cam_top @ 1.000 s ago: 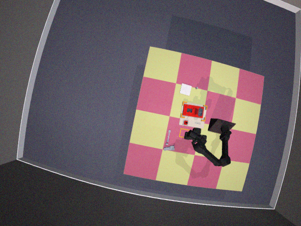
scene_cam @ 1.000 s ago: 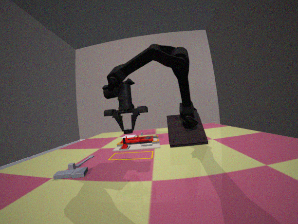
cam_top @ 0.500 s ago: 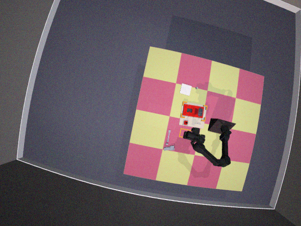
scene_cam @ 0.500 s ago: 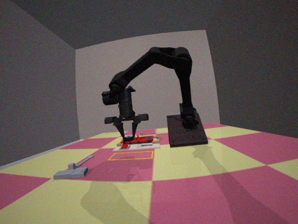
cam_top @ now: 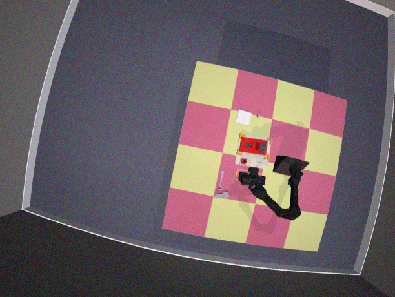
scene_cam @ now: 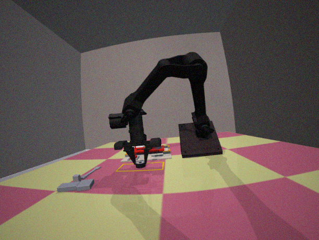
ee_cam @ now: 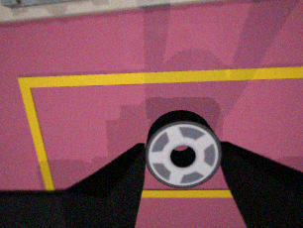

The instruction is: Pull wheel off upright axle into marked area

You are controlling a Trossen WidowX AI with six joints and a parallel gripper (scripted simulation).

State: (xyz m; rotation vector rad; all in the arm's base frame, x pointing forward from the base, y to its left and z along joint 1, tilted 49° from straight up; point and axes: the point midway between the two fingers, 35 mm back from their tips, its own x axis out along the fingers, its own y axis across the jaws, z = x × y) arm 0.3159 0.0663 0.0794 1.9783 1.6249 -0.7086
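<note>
Now: the wheel right at my gripper tip. The rest, counted from my gripper tip: white square 430 mm to the right, 80 mm ahead, 10 mm below.
</note>
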